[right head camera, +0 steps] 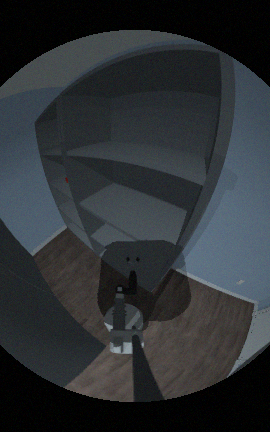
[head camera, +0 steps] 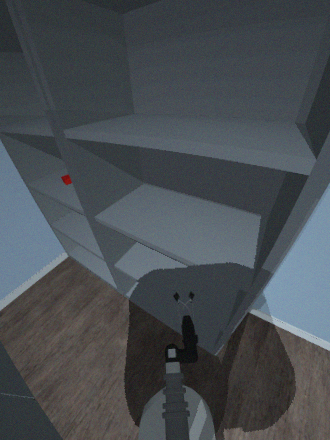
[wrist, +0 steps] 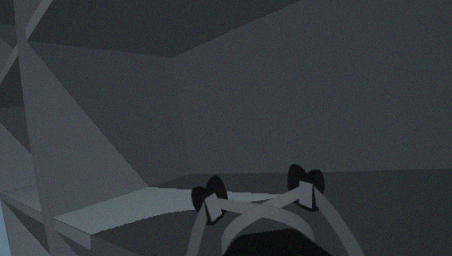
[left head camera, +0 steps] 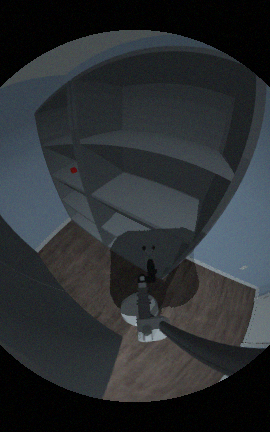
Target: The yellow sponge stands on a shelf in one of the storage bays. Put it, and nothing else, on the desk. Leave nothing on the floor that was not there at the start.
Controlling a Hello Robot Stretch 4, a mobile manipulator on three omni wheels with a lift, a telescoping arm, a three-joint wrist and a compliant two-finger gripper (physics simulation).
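Frame: origin at the robot's base, x up, y ahead, z left, level; millimetres.
Seen in the pictures: gripper, fingertip midpoint: point(right head camera: 132, 256) point(head camera: 183, 292) point(wrist: 256, 185) point(left head camera: 147, 245).
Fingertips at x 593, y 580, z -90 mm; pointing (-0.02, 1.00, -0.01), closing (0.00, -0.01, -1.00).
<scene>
A point is followed by its place in that frame.
The yellow sponge does not show in any of the views. My gripper point(head camera: 184, 296) @[x 593, y 580, z -90 mm] point(left head camera: 149, 248) @[x 593, y 580, z -90 mm] point(right head camera: 133, 259) @[x 593, y 580, z -90 mm] point(wrist: 256, 185) @[x 593, y 580, z -90 mm] is open, its two fingertips apart with nothing between them. In the head camera view it is low, in front of the right-hand bay of the grey shelf unit point(head camera: 80, 192) @[x 1102, y 909, z 438 mm]. In the wrist view a pale shelf board point(wrist: 120, 207) @[x 506, y 891, z 225 mm] lies beyond and to the left of the fingertips, with the bay's back wall behind. The desk cannot be made out for certain.
A red block point(head camera: 66, 179) @[x 1005, y 1328, z 737 mm] point(left head camera: 73, 170) @[x 991, y 1330, z 731 mm] point(right head camera: 66, 180) @[x 985, y 1322, z 748 mm] sits on a shelf in the left bay, behind the upright divider. A dark flat surface point(head camera: 22, 400) @[x 143, y 135, z 939 mm] point(left head camera: 50, 320) @[x 804, y -111, z 593 mm] point(right head camera: 40, 320) @[x 692, y -123, z 577 mm] is at the lower left. Blue walls stand on both sides of the unit.
</scene>
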